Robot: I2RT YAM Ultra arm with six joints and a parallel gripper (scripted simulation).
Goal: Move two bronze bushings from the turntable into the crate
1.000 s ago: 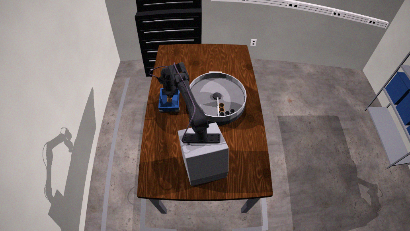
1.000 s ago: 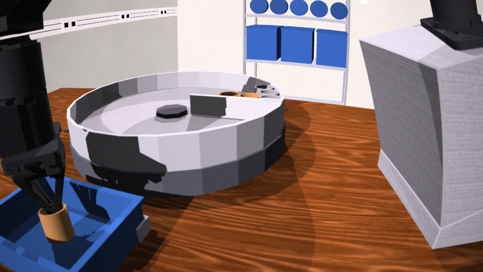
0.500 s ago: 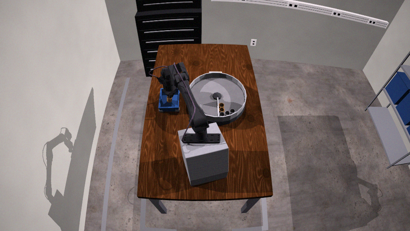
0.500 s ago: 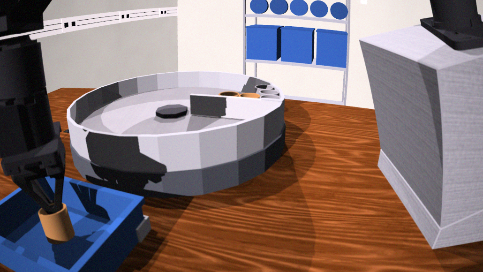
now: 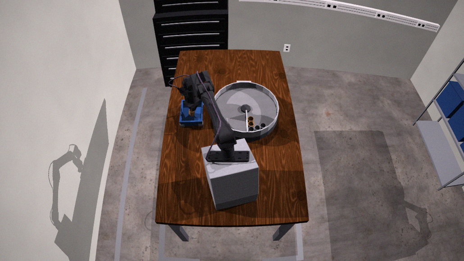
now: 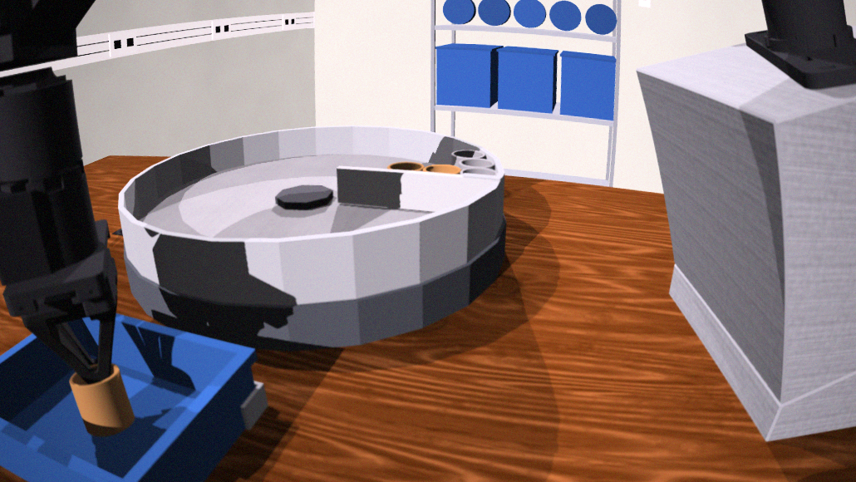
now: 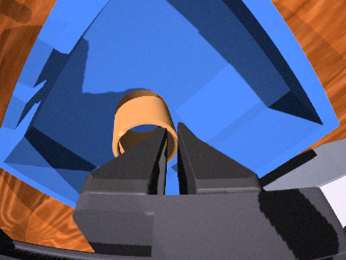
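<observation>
The blue crate is 20 mm below my hand, 10 mm to the left of it and 10 mm behind it. The rest, counted from my hand: grey turntable: 330 mm to the right, 30 mm ahead, 10 mm above.
</observation>
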